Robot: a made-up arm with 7 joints. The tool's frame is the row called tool.
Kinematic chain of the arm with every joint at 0, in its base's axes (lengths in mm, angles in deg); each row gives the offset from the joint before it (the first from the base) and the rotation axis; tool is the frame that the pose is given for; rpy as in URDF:
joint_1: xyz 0 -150 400 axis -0.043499 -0.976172 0.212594
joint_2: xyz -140 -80 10 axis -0.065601 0.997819 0.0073
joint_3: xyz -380 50 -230 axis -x
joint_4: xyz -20 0 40 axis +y
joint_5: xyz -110 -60 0 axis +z
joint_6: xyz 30 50 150 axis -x
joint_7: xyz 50 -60 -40 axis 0.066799 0.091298 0.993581
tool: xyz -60 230 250 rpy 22.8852 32.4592 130.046
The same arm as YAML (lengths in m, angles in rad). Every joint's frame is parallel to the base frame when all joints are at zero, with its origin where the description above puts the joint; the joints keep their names.
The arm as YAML. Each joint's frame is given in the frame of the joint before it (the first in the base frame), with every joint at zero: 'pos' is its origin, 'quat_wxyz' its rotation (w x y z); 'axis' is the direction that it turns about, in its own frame. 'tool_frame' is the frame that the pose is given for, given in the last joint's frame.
length_unit: m
angle_unit: rad
joints:
  - joint: joint_1
    pos: [0.0, -0.15, 0.4]
    quat_wxyz: [1.0, 0.0, 0.0, 0.0]
    axis: [-0.043499, -0.976172, 0.212594]
  - joint: joint_2
    pos: [-0.14, -0.08, 0.01]
    quat_wxyz: [1.0, 0.0, 0.0, 0.0]
    axis: [-0.065601, 0.997819, 0.0073]
  - joint: joint_3
    pos: [-0.38, 0.05, -0.23]
    quat_wxyz: [1.0, 0.0, 0.0, 0.0]
    axis: [-1.0, 0.0, 0.0]
  - joint: joint_4
    pos: [-0.02, 0.0, 0.04]
    quat_wxyz: [1.0, 0.0, 0.0, 0.0]
    axis: [0.0, 1.0, 0.0]
  - joint: joint_5
    pos: [-0.11, -0.06, 0.0]
    quat_wxyz: [1.0, 0.0, 0.0, 0.0]
    axis: [0.0, 0.0, 1.0]
  - joint: joint_6
    pos: [0.03, 0.05, 0.15]
    quat_wxyz: [1.0, 0.0, 0.0, 0.0]
    axis: [-1.0, 0.0, 0.0]
  - joint: joint_7
    pos: [0.05, -0.06, -0.04]
    quat_wxyz: [1.0, 0.0, 0.0, 0.0]
    axis: [0.066799, 0.091298, 0.993581]
tool_frame:
  pos: [-0.06, 0.23, 0.25]
  quat_wxyz: [0.44763, -0.167882, 0.288335, 0.829642]

